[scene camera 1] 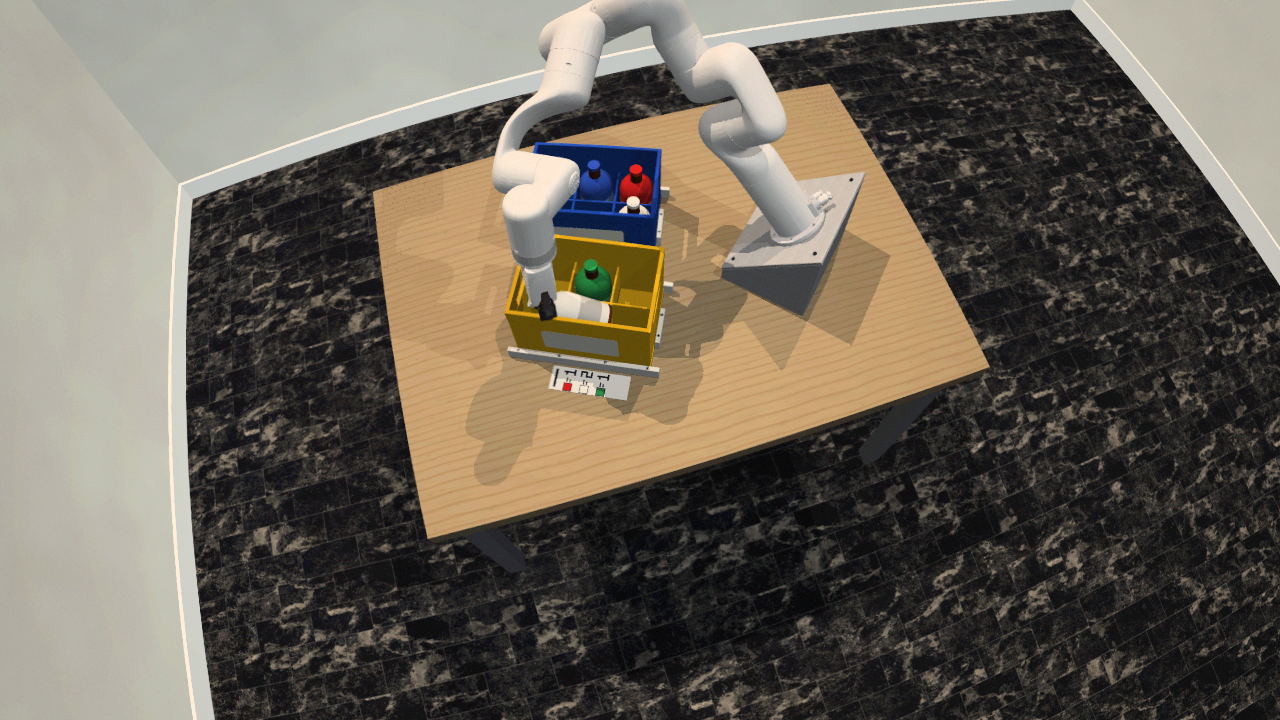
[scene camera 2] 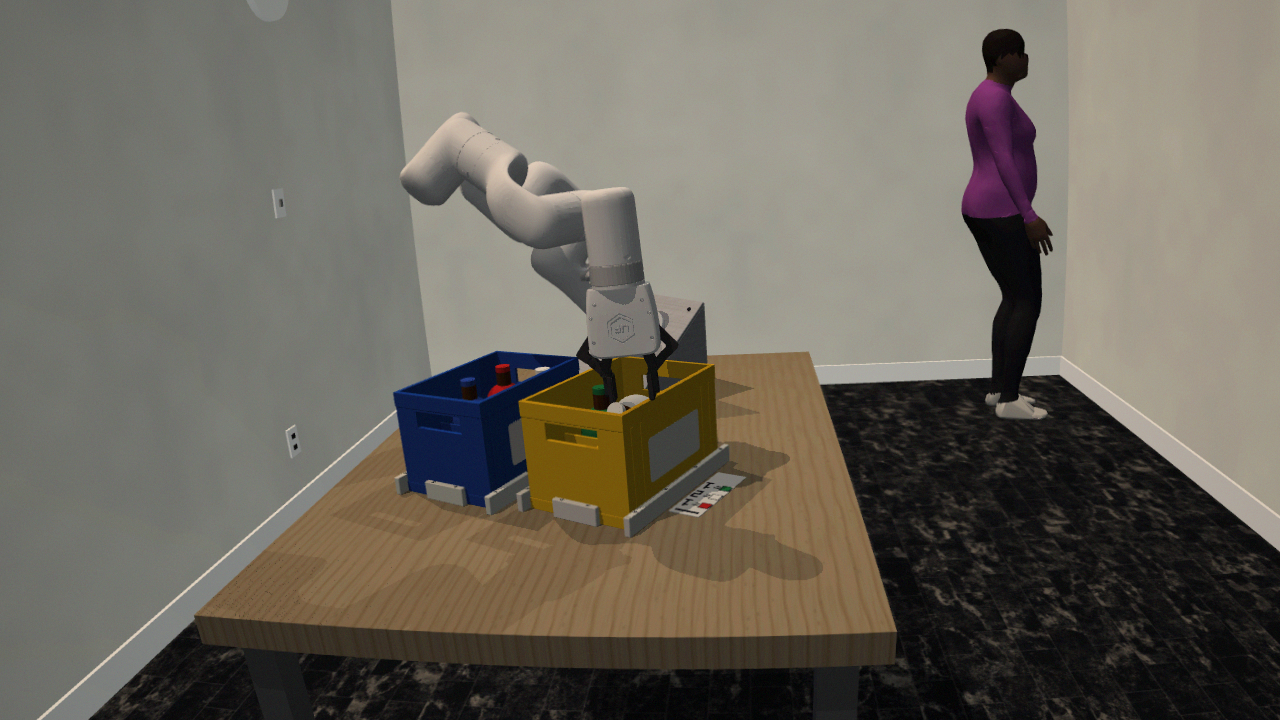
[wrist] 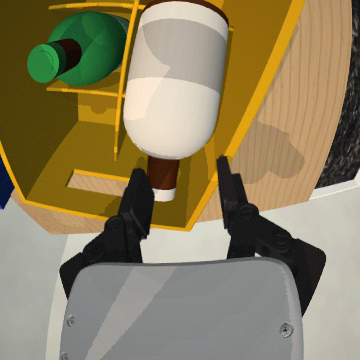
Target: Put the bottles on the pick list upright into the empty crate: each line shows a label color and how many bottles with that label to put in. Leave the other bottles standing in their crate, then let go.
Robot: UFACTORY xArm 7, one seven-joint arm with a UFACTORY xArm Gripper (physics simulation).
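Seen in the pictures: gripper, fingertip midpoint: [scene camera 1: 545, 305] [scene camera 2: 633, 399] [wrist: 182, 176]; arm's base, origin of the base link: [scene camera 1: 798, 224].
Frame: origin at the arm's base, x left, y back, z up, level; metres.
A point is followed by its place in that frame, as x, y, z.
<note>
The yellow crate [scene camera 1: 637, 344] {0.124, -0.405, -0.021} [scene camera 2: 577, 465] {-0.078, -0.575, -0.052} [wrist: 270, 70] {0.075, -0.480, 0.035} holds an upright green bottle [scene camera 1: 592, 282] {-0.032, -0.438, -0.014} [scene camera 2: 599, 395] {-0.050, -0.446, 0.012} [wrist: 90, 50] {-0.031, -0.441, -0.015} and a white-label bottle [scene camera 1: 583, 308] {0.032, -0.477, 0.013} [scene camera 2: 633, 401] {0.008, -0.528, 0.026} [wrist: 175, 80] {0.023, -0.480, 0.016} lying tilted on its side, neck toward my gripper. My gripper [scene camera 1: 546, 307] {0.009, -0.543, 0.033} [scene camera 2: 631, 396] {0.009, -0.543, 0.033} [wrist: 182, 176] {0.009, -0.543, 0.033} is open, its fingers on either side of that bottle's neck, holding nothing. The blue crate [scene camera 1: 644, 229] {-0.107, -0.299, -0.008} [scene camera 2: 443, 456] {-0.305, -0.483, -0.064} holds a blue bottle [scene camera 1: 594, 181] {-0.270, -0.349, -0.014} [scene camera 2: 468, 388] {-0.284, -0.356, 0.010}, a red bottle [scene camera 1: 635, 185] {-0.225, -0.272, -0.013} [scene camera 2: 501, 380] {-0.242, -0.277, -0.001} and a white bottle [scene camera 1: 633, 205] {-0.151, -0.305, 0.023}; my arm hides part of it. The pick list [scene camera 1: 588, 382] {0.112, -0.508, -0.138} [scene camera 2: 711, 494] {0.117, -0.511, -0.138} shows red 1, white 2, green 1.
Low light-grey rails [scene camera 1: 581, 360] {0.074, -0.507, -0.110} [scene camera 2: 575, 511] {-0.086, -0.583, -0.122} stand on the table [scene camera 1: 733, 376] {0.208, -0.231, -0.140} [scene camera 2: 429, 591] {-0.261, -0.776, -0.140} around the crates. The crate's near wall and a thin divider lie close beside the fingers. My sloped base [scene camera 1: 778, 268] {0.076, -0.084, -0.010} stands to the right in scene camera 1. A person [scene camera 2: 1002, 152] stands beyond the table.
</note>
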